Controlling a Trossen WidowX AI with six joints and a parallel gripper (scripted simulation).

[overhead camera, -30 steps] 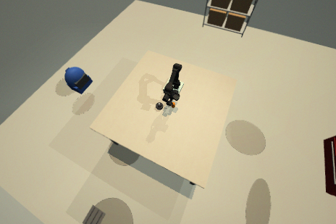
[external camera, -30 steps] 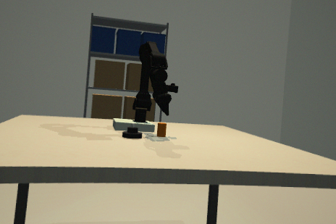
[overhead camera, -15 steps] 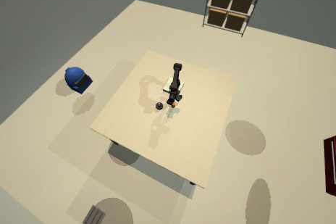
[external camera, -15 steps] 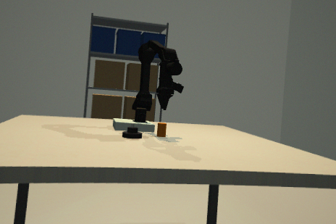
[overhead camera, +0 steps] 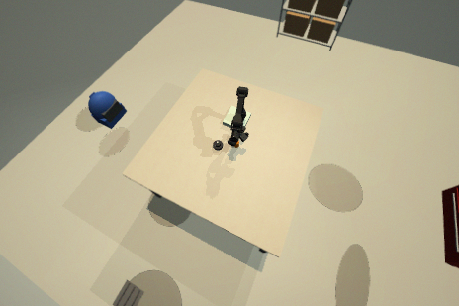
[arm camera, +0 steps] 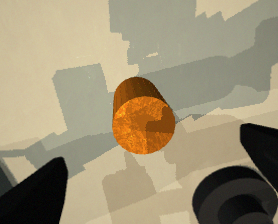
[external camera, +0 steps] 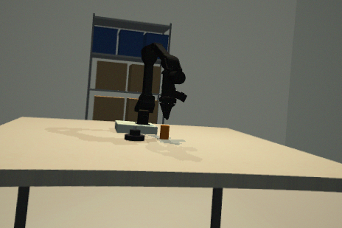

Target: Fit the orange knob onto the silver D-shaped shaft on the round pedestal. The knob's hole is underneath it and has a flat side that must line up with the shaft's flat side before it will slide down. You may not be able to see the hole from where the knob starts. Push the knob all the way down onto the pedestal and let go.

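The orange knob lies 50 mm below my gripper tip. From my gripper tip the other things lie so: round pedestal (40 mm ahead, 150 mm to the right, 60 mm below).
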